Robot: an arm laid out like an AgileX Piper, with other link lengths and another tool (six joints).
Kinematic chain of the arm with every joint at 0, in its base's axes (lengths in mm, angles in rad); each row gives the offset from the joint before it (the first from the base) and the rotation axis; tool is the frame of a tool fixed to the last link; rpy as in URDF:
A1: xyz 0 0 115.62 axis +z
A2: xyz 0 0 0 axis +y
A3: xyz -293.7 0 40.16 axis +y
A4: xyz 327.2 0 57.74 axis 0.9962 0 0.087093
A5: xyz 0 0 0 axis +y
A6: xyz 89.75 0 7.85 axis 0.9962 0 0.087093
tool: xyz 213.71 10 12.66 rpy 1.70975 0.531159 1.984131
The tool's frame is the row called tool.
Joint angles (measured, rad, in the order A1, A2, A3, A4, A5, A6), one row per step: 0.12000, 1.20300, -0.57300, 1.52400, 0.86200, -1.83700; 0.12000, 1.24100, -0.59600, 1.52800, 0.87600, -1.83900; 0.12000, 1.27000, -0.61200, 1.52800, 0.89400, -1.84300; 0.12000, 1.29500, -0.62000, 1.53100, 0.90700, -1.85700; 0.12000, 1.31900, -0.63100, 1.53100, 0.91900, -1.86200; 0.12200, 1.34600, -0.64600, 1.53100, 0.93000, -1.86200; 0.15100, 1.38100, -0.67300, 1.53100, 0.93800, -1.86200; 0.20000, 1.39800, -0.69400, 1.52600, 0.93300, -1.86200; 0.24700, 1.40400, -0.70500, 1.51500, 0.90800, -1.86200; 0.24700, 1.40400, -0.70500, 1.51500, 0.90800, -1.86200; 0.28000, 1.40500, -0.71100, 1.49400, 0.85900, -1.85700; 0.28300, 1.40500, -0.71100, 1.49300, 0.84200, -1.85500; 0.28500, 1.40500, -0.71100, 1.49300, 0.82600, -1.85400; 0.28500, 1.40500, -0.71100, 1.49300, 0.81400, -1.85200
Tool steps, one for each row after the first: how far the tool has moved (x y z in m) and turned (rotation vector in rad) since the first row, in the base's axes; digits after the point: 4 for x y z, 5 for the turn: 0.0043, 0.0033, -0.0019, 0.00790, 0.01516, 0.01056; 0.0051, 0.0067, -0.0040, 0.01405, 0.02669, 0.02723; 0.0053, 0.0091, -0.0082, 0.01574, 0.03361, 0.04157; 0.0060, 0.0113, -0.0113, 0.01885, 0.04360, 0.05332; 0.0074, 0.0143, -0.0141, 0.02368, 0.05668, 0.06433; 0.0049, 0.0269, -0.0156, 0.02640, 0.06587, 0.09984; -0.0040, 0.0445, -0.0154, 0.01844, 0.06145, 0.14751; -0.0119, 0.0577, -0.0188, -0.00477, 0.05209, 0.17985; -0.0119, 0.0577, -0.0188, -0.00477, 0.05209, 0.17985; -0.0120, 0.0620, -0.0270, -0.04624, 0.04035, 0.18162; -0.0090, 0.0607, -0.0292, -0.05534, 0.03899, 0.17019; -0.0057, 0.0593, -0.0311, -0.06342, 0.03712, 0.15842; -0.0028, 0.0576, -0.0325, -0.06897, 0.03679, 0.14759
